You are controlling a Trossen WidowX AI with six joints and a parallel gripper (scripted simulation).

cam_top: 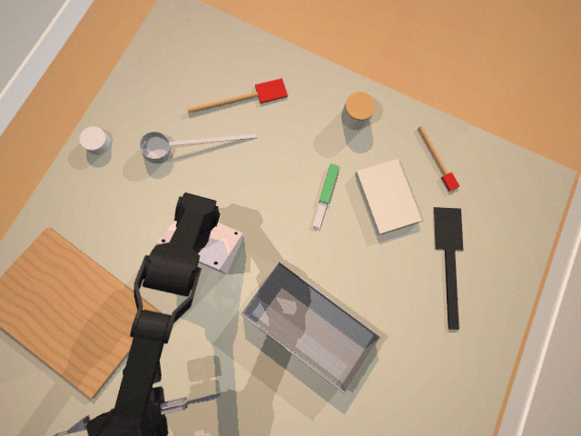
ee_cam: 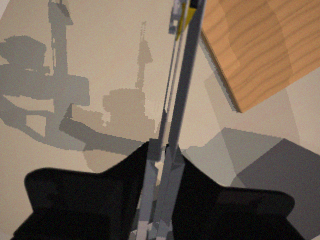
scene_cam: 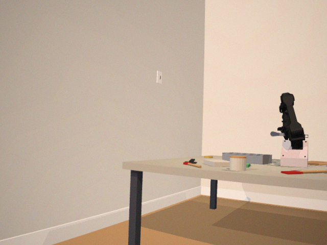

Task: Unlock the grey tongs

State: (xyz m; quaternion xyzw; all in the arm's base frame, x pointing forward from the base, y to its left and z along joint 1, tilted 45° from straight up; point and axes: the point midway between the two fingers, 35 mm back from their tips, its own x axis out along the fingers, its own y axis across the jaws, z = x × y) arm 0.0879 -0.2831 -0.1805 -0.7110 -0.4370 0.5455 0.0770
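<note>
Right now my gripper tip is 32 cm past the wooden board, 15 cm above it and 7 cm to the right of it. The rest, counted from my gripper tip: roasting tin 25 cm to the left, 24 cm ahead, 13 cm below; then yellow lock piece 7 cm behind, 5 cm to the right, 4 cm above; then green-handled tool 57 cm to the left, 17 cm ahead, 15 cm below.
</note>
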